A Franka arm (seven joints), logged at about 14 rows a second.
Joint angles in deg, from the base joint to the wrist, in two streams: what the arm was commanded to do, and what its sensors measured. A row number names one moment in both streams.
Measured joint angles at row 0: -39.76, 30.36, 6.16, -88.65, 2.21, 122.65, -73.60
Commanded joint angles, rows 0 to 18: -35.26, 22.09, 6.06, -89.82, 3.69, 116.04, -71.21; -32.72, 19.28, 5.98, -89.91, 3.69, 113.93, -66.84; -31.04, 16.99, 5.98, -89.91, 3.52, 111.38, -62.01; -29.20, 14.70, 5.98, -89.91, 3.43, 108.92, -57.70; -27.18, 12.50, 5.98, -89.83, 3.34, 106.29, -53.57; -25.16, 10.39, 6.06, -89.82, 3.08, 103.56, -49.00; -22.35, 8.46, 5.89, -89.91, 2.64, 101.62, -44.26; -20.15, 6.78, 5.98, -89.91, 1.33, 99.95, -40.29; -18.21, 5.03, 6.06, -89.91, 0.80, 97.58, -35.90; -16.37, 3.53, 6.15, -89.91, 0.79, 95.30, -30.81; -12.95, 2.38, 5.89, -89.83, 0.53, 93.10, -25.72; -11.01, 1.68, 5.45, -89.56, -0.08, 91.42, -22.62; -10.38, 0.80, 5.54, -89.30, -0.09, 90.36, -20.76; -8.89, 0.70, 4.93, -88.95, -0.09, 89.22, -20.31; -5.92, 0.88, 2.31, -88.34, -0.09, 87.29, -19.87; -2.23, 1.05, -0.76, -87.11, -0.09, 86.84, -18.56; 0.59, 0.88, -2.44, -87.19, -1.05, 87.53, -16.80; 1.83, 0.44, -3.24, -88.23, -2.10, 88.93, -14.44; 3.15, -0.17, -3.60, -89.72, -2.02, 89.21, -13.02
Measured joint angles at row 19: -0.21, 1.14, -1.91, -87.91, -0.69, 88.76, -16.61
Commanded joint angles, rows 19 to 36: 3.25, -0.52, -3.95, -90.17, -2.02, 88.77, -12.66; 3.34, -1.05, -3.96, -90.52, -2.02, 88.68, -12.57; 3.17, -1.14, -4.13, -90.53, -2.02, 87.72, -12.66; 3.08, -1.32, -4.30, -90.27, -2.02, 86.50, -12.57; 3.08, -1.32, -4.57, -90.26, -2.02, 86.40, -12.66; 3.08, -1.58, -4.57, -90.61, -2.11, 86.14, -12.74; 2.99, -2.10, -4.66, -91.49, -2.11, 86.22, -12.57; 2.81, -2.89, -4.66, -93.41, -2.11, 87.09, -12.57; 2.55, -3.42, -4.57, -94.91, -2.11, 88.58, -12.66; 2.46, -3.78, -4.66, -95.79, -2.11, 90.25, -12.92; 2.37, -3.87, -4.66, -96.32, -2.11, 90.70, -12.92; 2.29, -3.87, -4.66, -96.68, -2.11, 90.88, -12.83; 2.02, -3.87, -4.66, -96.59, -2.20, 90.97, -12.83; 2.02, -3.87, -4.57, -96.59, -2.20, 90.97, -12.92; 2.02, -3.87, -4.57, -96.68, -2.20, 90.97, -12.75; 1.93, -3.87, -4.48, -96.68, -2.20, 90.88, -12.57; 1.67, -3.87, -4.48, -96.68, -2.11, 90.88, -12.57; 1.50, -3.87, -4.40, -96.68, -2.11, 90.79, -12.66
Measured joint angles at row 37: 1.95, -1.80, -4.74, -94.24, -1.47, 89.41, -13.46
